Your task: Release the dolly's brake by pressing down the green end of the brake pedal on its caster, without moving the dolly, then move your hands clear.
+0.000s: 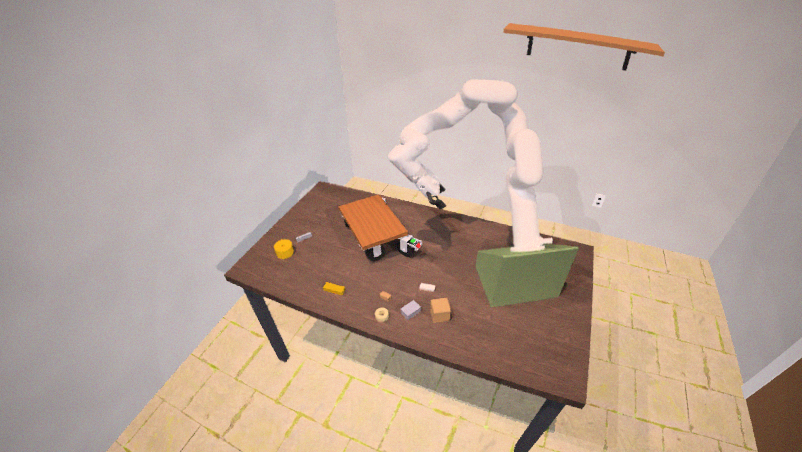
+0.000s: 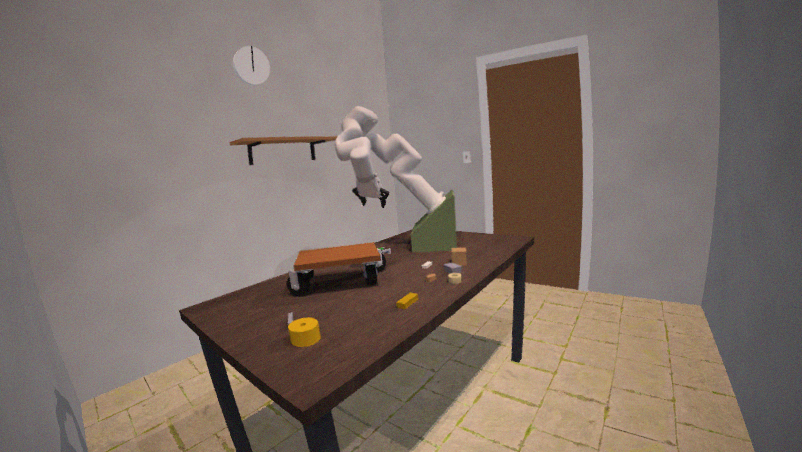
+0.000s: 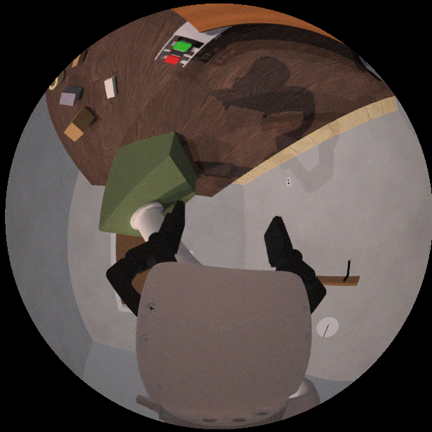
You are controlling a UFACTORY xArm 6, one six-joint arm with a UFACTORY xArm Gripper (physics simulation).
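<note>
The dolly has an orange-brown wooden deck and black wheels and stands on the table. The brake pedal sticks out from the caster at its near-robot corner. The pedal's green end is nearer the deck, and its red end is farther out. The pedal's tilt is too small to tell. My gripper is open and empty, high above the table and apart from the pedal and dolly, with its fingers slanting downward.
The green robot base stands on the table. A yellow cylinder, yellow block, white block and orange cube lie about. A wall shelf hangs behind.
</note>
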